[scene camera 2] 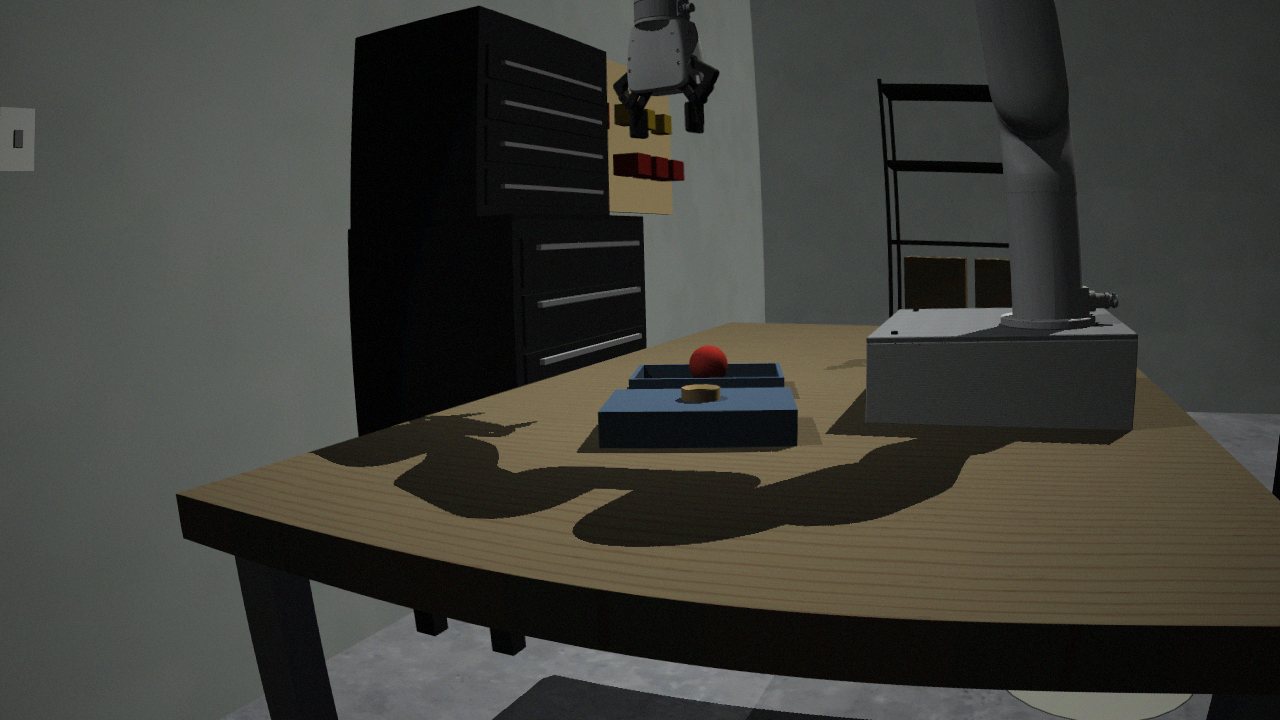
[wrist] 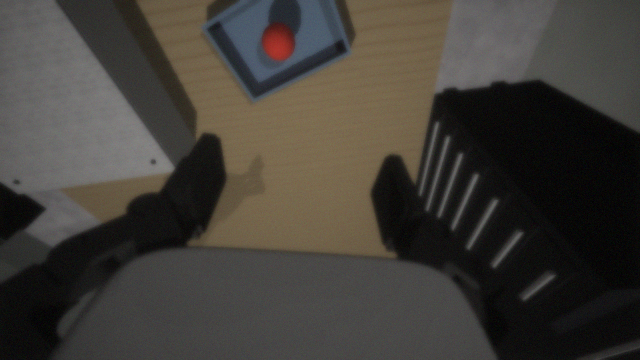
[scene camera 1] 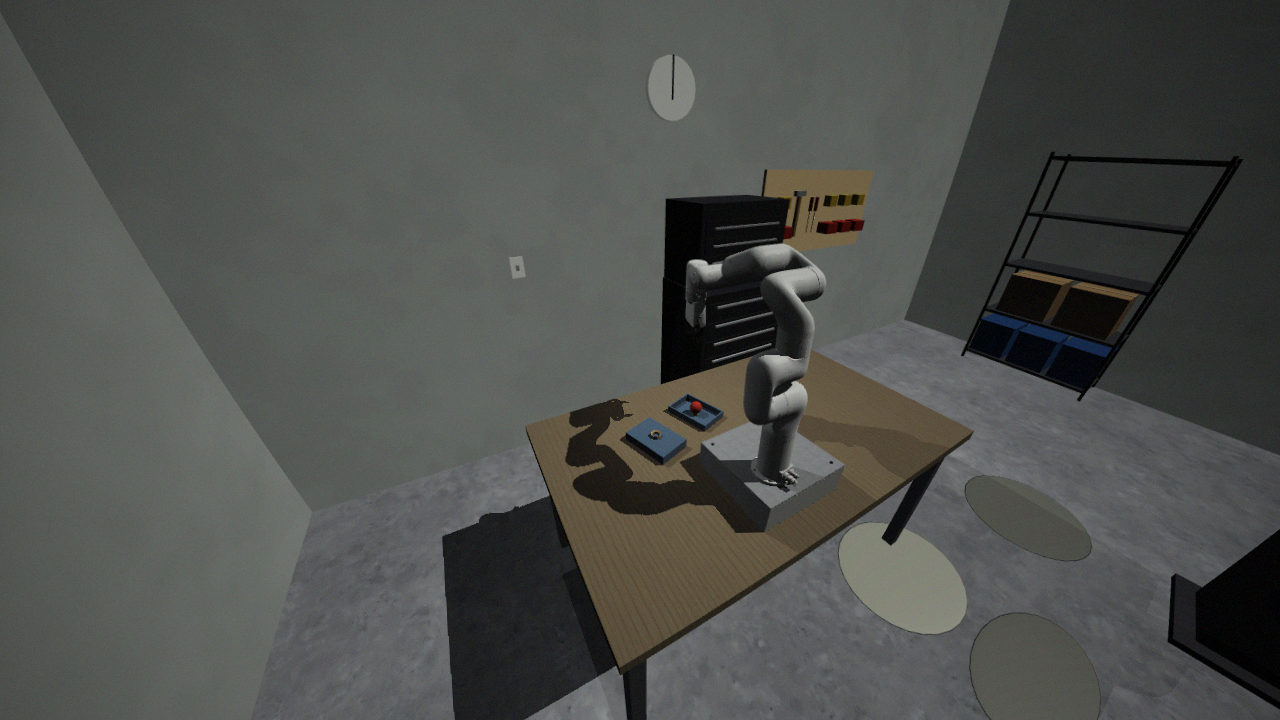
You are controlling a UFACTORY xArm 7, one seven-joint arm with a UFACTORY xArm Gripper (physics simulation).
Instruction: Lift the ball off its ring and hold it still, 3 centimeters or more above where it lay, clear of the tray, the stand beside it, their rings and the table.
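Seen in the pictures: gripper, between the fingertips: (scene camera 2: 666, 135) (wrist: 303, 165) (scene camera 1: 693, 338); arm's base, origin of its link: (scene camera 2: 1048, 323) (scene camera 1: 771, 470).
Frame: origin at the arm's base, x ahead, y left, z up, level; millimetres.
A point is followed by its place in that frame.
Observation:
A red ball (scene camera 1: 695, 406) {x 432, y -80, z -51 mm} (scene camera 2: 708, 361) {x 438, y -70, z -60 mm} (wrist: 278, 42) {x 447, y -90, z -44 mm} sits inside the blue tray (scene camera 1: 716, 422) {x 352, y -122, z -102 mm} (scene camera 2: 769, 371) {x 375, y -167, z -86 mm} (wrist: 303, 75) {x 464, y -152, z -76 mm}, and the ring under it is hidden. Beside the tray, the blue stand (scene camera 1: 651, 443) {x 373, y 186, z -68 mm} (scene camera 2: 698, 428) {x 385, y 213, z -85 mm} bears a tan ring (scene camera 1: 650, 435) {x 411, y 164, z -68 mm} (scene camera 2: 700, 394) {x 394, y 167, z -60 mm} on its top. My gripper (scene camera 1: 695, 324) {x 491, y -97, z 233 mm} (scene camera 2: 666, 128) {x 491, y -97, z 233 mm} (wrist: 303, 165) {x 491, y -97, z 233 mm} is open and empty. It hangs high above the table, well above the ball. In the wrist view the ball lies beyond the fingertips, toward the top edge.
The wooden table (scene camera 1: 626, 573) {x 41, y 509, z -103 mm} (scene camera 2: 895, 555) {x 189, y 497, z -103 mm} (wrist: 320, 200) {x 406, y -497, z -103 mm} bears the arm's grey base block (scene camera 1: 742, 483) {x 21, y 108, z -6 mm} (scene camera 2: 998, 380) {x 77, y 100, z -53 mm} (wrist: 75, 100) {x 140, y -78, z -5 mm} near the tray and stand. A tall black drawer cabinet (scene camera 1: 684, 241) (scene camera 2: 420, 179) (wrist: 525, 160) stands by the table's far side.

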